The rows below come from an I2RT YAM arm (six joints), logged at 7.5 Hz.
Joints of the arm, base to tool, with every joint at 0 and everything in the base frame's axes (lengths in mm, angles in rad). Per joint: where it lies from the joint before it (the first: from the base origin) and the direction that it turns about. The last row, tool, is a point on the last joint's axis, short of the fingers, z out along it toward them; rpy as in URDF.
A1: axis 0 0 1 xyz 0.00 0.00 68.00
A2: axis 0 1 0 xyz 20.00 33.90 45.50
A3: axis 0 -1 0 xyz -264.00 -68.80 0.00
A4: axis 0 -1 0 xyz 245.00 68.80 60.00
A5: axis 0 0 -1 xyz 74.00 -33.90 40.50
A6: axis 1 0 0 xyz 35.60 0.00 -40.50
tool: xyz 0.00 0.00 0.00 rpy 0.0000 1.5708 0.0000
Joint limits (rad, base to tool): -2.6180..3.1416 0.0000..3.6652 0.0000..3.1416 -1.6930..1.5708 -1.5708..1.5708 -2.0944..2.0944
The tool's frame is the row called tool.
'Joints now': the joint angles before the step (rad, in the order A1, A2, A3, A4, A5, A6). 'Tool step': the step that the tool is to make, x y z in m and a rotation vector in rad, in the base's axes. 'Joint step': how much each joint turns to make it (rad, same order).
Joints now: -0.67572, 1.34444, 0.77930, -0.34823, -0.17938, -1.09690
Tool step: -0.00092, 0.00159, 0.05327, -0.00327, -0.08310, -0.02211
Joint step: -0.00069, -0.07733, 0.13894, -0.14005, -0.02423, 0.04902
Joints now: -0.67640, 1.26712, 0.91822, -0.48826, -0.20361, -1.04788
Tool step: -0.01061, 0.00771, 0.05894, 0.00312, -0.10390, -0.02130
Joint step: -0.00785, -0.07877, 0.15449, -0.14145, -0.03875, 0.05865
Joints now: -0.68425, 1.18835, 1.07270, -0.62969, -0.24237, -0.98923
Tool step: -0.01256, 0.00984, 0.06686, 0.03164, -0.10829, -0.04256
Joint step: -0.00604, -0.02501, 0.22888, -0.16514, -0.03219, 0.09799
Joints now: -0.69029, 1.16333, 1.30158, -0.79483, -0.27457, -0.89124
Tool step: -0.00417, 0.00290, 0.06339, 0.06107, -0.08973, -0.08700
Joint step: -0.00039, 0.07204, 0.30010, -0.16029, 0.00958, 0.14025
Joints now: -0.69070, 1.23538, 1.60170, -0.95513, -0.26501, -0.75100
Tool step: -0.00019, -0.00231, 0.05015, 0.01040, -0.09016, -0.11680
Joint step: 0.00194, 0.09791, 0.27749, -0.08889, 0.06789, 0.12054
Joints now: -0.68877, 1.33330, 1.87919, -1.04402, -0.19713, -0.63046
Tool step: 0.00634, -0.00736, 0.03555, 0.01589, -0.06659, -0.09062
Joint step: 0.00151, 0.13302, 0.28022, -0.09044, 0.05749, 0.09163
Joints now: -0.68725, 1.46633, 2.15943, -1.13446, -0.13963, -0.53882
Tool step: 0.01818, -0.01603, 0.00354, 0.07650, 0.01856, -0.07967
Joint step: 0.00384, 0.14259, 0.19534, -0.10648, 0.05312, 0.08055
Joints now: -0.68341, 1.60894, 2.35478, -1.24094, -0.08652, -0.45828
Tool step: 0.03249, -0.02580, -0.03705, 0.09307, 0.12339, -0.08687
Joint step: 0.01154, 0.08707, -0.05043, -0.01497, 0.08531, 0.04910
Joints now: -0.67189, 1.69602, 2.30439, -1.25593, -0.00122, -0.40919
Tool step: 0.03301, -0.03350, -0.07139, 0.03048, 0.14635, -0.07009
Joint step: -0.00677, 0.02591, -0.28251, 0.17548, 0.09212, -0.00968
